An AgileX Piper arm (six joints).
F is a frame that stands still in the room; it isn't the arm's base.
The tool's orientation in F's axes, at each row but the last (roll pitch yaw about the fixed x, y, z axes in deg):
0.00, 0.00, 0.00
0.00, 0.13, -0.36
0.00, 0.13, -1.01
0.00, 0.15, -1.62
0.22, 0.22, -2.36
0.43, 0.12, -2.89
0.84, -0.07, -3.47
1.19, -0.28, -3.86
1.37, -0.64, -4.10
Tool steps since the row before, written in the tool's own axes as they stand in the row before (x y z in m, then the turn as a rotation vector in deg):
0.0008, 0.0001, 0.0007, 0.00, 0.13, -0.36
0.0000, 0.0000, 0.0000, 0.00, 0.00, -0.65
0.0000, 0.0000, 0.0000, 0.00, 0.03, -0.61
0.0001, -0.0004, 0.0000, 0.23, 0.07, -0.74
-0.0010, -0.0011, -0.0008, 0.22, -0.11, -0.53
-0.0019, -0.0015, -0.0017, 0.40, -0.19, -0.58
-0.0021, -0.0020, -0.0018, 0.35, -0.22, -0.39
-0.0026, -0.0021, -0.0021, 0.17, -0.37, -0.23
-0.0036, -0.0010, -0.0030, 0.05, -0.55, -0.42
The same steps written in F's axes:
0.0008, 0.0001, 0.0007, 0.00, 0.13, -0.36
0.0000, 0.0000, 0.0000, 0.00, 0.00, -0.65
0.0000, 0.0000, 0.0000, 0.00, 0.03, -0.61
0.0001, -0.0004, 0.0000, 0.23, 0.06, -0.74
-0.0010, -0.0011, -0.0008, 0.21, -0.12, -0.53
-0.0020, -0.0014, -0.0017, 0.39, -0.21, -0.58
-0.0022, -0.0018, -0.0018, 0.34, -0.24, -0.39
-0.0027, -0.0019, -0.0022, 0.15, -0.38, -0.24
-0.0036, -0.0007, -0.0031, 0.02, -0.54, -0.43

